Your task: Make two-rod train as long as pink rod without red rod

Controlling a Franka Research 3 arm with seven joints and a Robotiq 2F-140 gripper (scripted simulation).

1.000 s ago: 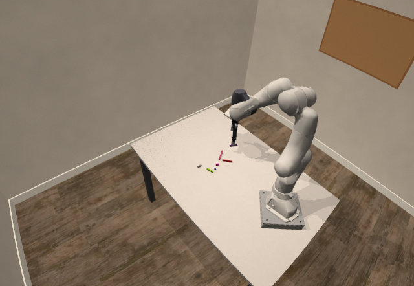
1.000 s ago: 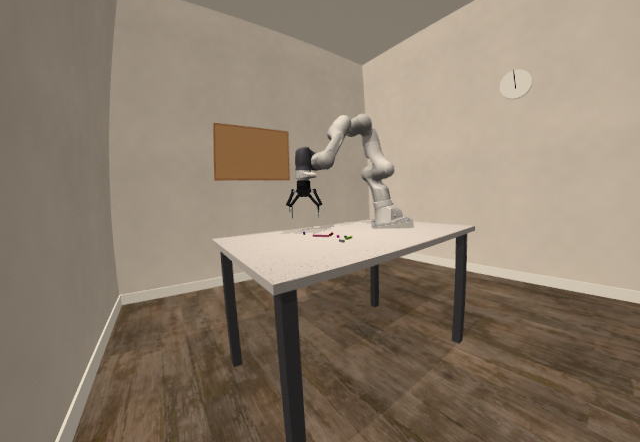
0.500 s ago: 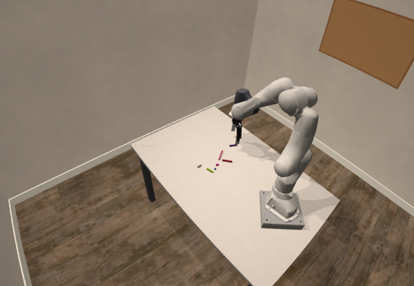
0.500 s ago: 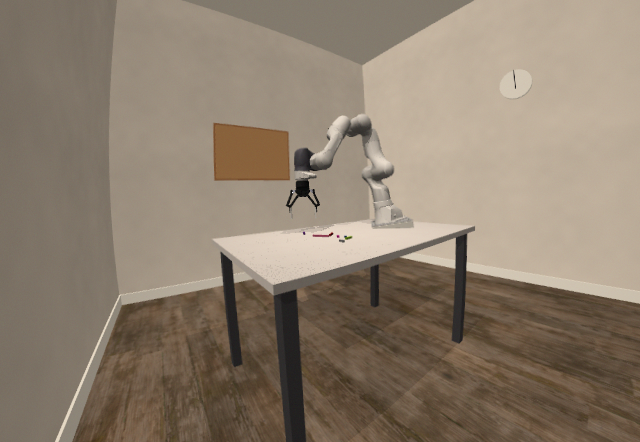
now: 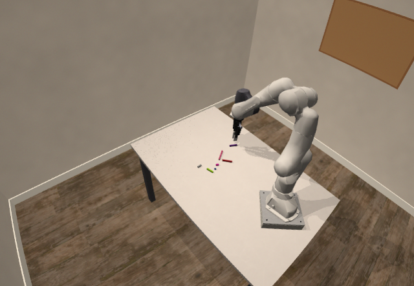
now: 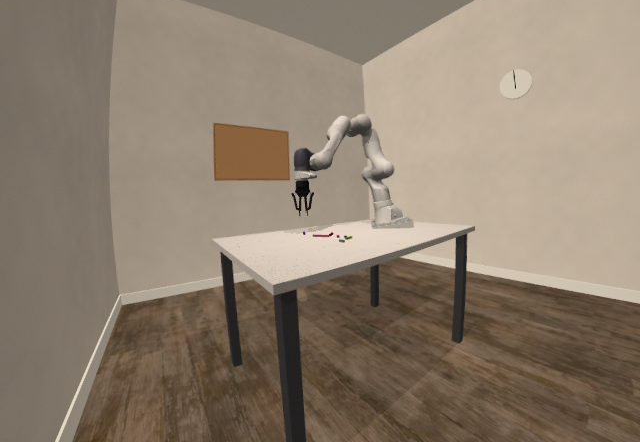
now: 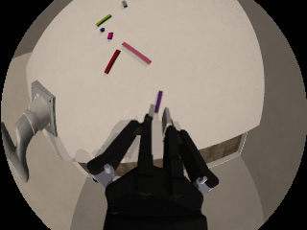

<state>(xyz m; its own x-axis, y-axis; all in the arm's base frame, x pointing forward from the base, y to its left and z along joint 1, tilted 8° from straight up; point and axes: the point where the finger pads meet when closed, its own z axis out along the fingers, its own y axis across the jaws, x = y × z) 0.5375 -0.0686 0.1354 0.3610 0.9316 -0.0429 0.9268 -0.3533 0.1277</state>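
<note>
Now: the purple rod 10 cm below my hand. Also, from my hand: red rod (10 cm behind, 13 cm to the left, 10 cm below); then pink rod (3 cm behind, 14 cm to the left, 10 cm below); then magenta rod (10 cm behind, 21 cm to the left, 10 cm below).
</note>
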